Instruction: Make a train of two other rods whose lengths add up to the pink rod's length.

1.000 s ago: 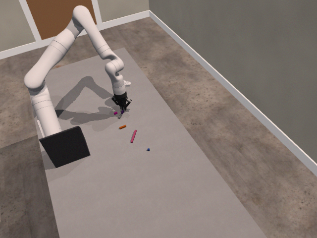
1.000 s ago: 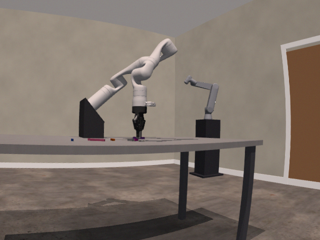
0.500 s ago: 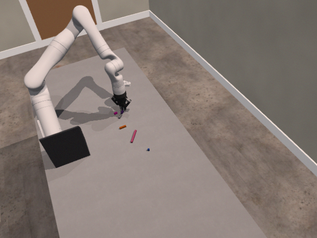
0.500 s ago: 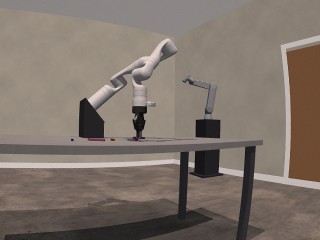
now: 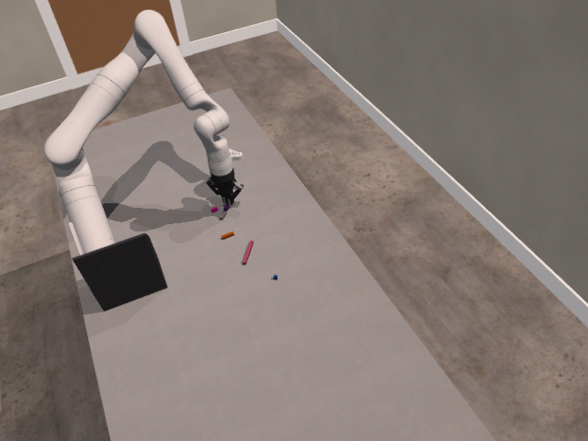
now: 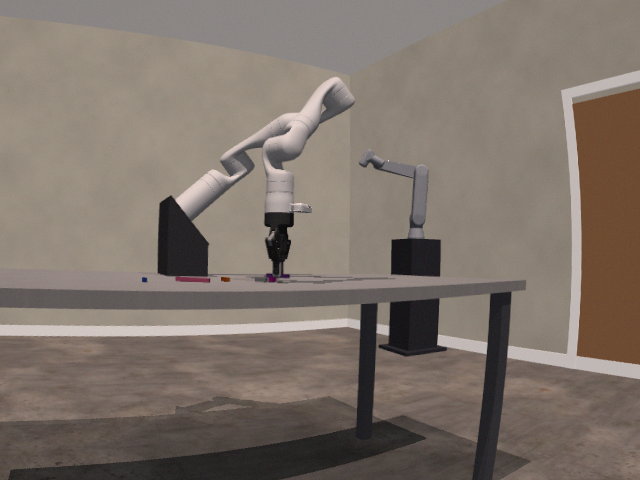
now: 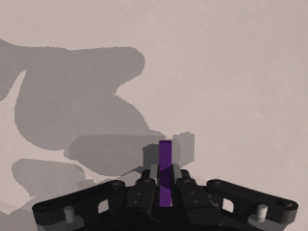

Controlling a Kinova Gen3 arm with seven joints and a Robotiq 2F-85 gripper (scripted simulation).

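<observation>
Now: the purple rod 20 mm below my hand. From my hand the other things lie so: orange rod: 40 mm behind, 130 mm to the right, 30 mm below; then magenta rod: 50 mm behind, 30 mm below; then grey rod: 30 mm behind, 40 mm to the right, 30 mm below.
</observation>
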